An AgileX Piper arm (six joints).
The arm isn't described. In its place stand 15 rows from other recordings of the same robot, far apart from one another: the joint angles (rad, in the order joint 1, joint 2, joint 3, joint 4, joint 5, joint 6), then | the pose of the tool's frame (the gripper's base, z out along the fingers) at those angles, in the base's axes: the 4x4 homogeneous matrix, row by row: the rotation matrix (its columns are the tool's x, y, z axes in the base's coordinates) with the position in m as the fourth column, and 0 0 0 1 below.
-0.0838, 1.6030, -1.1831, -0.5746, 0.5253, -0.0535 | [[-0.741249, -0.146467, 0.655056, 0.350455], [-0.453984, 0.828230, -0.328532, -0.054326], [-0.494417, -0.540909, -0.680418, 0.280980], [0, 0, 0, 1]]
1.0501, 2.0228, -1.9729, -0.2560, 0.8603, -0.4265 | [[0.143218, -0.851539, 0.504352, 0.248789], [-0.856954, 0.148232, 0.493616, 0.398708], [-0.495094, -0.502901, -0.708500, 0.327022], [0, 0, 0, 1]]
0.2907, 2.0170, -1.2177, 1.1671, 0.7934, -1.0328 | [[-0.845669, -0.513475, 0.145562, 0.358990], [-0.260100, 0.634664, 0.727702, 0.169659], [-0.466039, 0.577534, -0.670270, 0.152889], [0, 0, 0, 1]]
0.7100, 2.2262, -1.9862, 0.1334, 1.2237, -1.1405 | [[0.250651, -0.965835, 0.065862, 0.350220], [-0.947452, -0.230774, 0.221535, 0.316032], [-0.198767, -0.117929, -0.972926, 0.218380], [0, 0, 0, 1]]
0.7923, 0.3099, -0.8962, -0.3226, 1.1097, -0.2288 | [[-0.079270, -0.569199, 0.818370, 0.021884], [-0.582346, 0.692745, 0.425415, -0.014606], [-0.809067, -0.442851, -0.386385, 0.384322], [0, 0, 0, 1]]
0.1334, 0.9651, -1.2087, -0.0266, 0.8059, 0.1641 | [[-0.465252, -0.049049, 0.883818, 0.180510], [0.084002, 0.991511, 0.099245, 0.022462], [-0.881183, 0.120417, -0.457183, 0.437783], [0, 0, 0, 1]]
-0.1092, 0.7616, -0.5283, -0.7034, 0.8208, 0.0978 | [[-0.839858, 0.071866, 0.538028, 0.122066], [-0.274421, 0.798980, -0.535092, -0.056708], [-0.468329, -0.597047, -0.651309, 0.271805], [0, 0, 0, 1]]
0.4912, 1.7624, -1.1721, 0.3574, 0.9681, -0.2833 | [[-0.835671, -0.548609, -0.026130, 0.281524], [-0.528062, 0.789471, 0.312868, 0.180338], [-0.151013, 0.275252, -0.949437, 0.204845], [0, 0, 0, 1]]
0.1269, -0.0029, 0.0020, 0.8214, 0.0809, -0.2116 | [[-0.078894, -0.170484, 0.982197, 0.054989], [0.564920, 0.804150, 0.184956, 0.012443], [-0.821365, 0.569455, 0.032867, 0.207750], [0, 0, 0, 1]]
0.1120, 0.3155, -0.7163, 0.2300, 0.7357, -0.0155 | [[-0.268256, -0.219228, 0.938072, 0.040340], [0.124702, 0.957667, 0.259467, 0.018548], [-0.955243, 0.186583, -0.229562, 0.363433], [0, 0, 0, 1]]
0.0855, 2.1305, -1.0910, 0.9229, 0.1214, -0.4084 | [[-0.809140, 0.298980, 0.505868, 0.390731], [0.419148, 0.897017, 0.140273, 0.042308], [-0.411834, 0.325534, -0.851129, 0.072804], [0, 0, 0, 1]]
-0.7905, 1.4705, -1.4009, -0.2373, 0.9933, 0.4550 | [[-0.300531, 0.919300, 0.254102, 0.206361], [0.746928, 0.392523, -0.536679, -0.233955], [-0.593110, 0.028507, -0.804617, 0.361024], [0, 0, 0, 1]]
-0.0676, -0.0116, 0.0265, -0.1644, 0.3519, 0.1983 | [[-0.265558, 0.133363, 0.954826, 0.052643], [0.061805, 0.990704, -0.121185, -0.008709], [-0.962112, 0.026832, -0.271332, 0.173688], [0, 0, 0, 1]]
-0.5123, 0.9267, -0.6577, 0.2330, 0.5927, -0.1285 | [[-0.573721, 0.443460, 0.688613, 0.160195], [0.397513, 0.885847, -0.239286, -0.076625], [-0.716120, 0.136449, -0.684510, 0.286005], [0, 0, 0, 1]]
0.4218, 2.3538, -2.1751, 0.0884, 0.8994, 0.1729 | [[-0.842663, -0.259340, 0.471871, 0.479310], [-0.131001, 0.948777, 0.287508, 0.221977], [-0.522263, 0.180456, -0.833473, 0.219061], [0, 0, 0, 1]]
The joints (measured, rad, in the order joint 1, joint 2, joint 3, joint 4, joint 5, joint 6), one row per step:
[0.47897 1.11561 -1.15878 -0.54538 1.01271 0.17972]
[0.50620 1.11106 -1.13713 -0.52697 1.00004 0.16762]
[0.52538 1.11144 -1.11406 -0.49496 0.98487 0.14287]
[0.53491 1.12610 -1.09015 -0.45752 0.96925 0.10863]
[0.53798 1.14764 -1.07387 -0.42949 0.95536 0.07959]
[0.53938 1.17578 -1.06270 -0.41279 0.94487 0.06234]
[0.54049 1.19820 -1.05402 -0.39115 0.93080 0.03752]
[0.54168 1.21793 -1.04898 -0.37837 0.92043 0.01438]
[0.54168 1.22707 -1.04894 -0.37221 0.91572 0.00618]
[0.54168 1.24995 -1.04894 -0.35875 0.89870 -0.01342]
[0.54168 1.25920 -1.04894 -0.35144 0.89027 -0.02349]
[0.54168 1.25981 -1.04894 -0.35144 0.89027 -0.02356]
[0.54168 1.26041 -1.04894 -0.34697 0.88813 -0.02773]
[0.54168 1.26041 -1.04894 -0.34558 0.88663 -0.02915]
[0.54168 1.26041 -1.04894 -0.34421 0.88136 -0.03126]
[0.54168 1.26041 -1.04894 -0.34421 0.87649 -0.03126]
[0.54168 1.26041 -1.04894 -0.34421 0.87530 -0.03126]
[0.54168 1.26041 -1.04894 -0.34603 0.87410 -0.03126]
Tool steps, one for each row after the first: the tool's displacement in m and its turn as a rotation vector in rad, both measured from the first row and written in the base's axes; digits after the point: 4 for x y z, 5 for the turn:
[-0.0028 0.0068 -0.0057 0.00340 0.01480 0.04383]
[-0.0046 0.0133 -0.0132 0.00732 0.04029 0.09023]
[-0.0031 0.0199 -0.0241 0.00299 0.08127 0.13309]
[0.0003 0.0253 -0.0340 -0.00495 0.11780 0.16359]
[0.0051 0.0301 -0.0438 -0.01561 0.15265 0.18142]
[0.0088 0.0347 -0.0516 -0.02163 0.17940 0.20586]
[0.0121 0.0382 -0.0576 -0.03272 0.19942 0.22732]
[0.0137 0.0398 -0.0598 -0.03479 0.20664 0.23488]
[0.0181 0.0439 -0.0650 -0.03887 0.21922 0.25497]
[0.0199 0.0458 -0.0671 -0.03960 0.22371 0.26512]
[0.0200 0.0458 -0.0673 -0.03989 0.22427 0.26515]
[0.0201 0.0463 -0.0674 -0.03807 0.22485 0.26892]
[0.0201 0.0464 -0.0674 -0.03720 0.22415 0.27049]
[0.0204 0.0468 -0.0672 -0.03542 0.22022 0.27398]
[0.0206 0.0471 -0.0670 -0.03361 0.21605 0.27579]
[0.0207 0.0471 -0.0669 -0.03317 0.21503 0.27623]
[0.0208 0.0471 -0.0668 -0.03441 0.21329 0.27672]

